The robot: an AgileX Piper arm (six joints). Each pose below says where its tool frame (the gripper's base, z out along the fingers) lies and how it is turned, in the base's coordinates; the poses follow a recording.
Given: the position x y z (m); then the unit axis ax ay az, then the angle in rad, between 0 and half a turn.
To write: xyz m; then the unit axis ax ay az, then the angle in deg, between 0 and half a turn. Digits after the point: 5 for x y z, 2 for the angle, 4 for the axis.
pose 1, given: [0.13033, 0.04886, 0.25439, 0.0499, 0.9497, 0.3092, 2.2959]
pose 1, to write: [0.13033, 0.04886, 0.25439, 0.0499, 0.9497, 0.3092, 131.55]
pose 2, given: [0.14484, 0.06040, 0.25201, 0.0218, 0.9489, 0.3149, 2.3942]
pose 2, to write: [0.14484, 0.06040, 0.25201, 0.0218, 0.9489, 0.3149, 137.18]
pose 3, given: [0.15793, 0.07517, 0.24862, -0.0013, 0.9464, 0.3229, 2.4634]
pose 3, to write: [0.15793, 0.07517, 0.24862, -0.0013, 0.9464, 0.3229, 141.14]
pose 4, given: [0.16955, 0.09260, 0.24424, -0.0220, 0.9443, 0.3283, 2.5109]
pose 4, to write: [0.16955, 0.09260, 0.24424, -0.0220, 0.9443, 0.3283, 143.86]
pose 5, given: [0.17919, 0.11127, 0.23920, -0.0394, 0.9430, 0.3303, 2.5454]
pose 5, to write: [0.17919, 0.11127, 0.23920, -0.0394, 0.9430, 0.3303, 145.84]
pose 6, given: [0.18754, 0.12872, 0.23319, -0.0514, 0.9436, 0.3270, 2.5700]
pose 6, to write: [0.18754, 0.12872, 0.23319, -0.0514, 0.9436, 0.3270, 147.25]
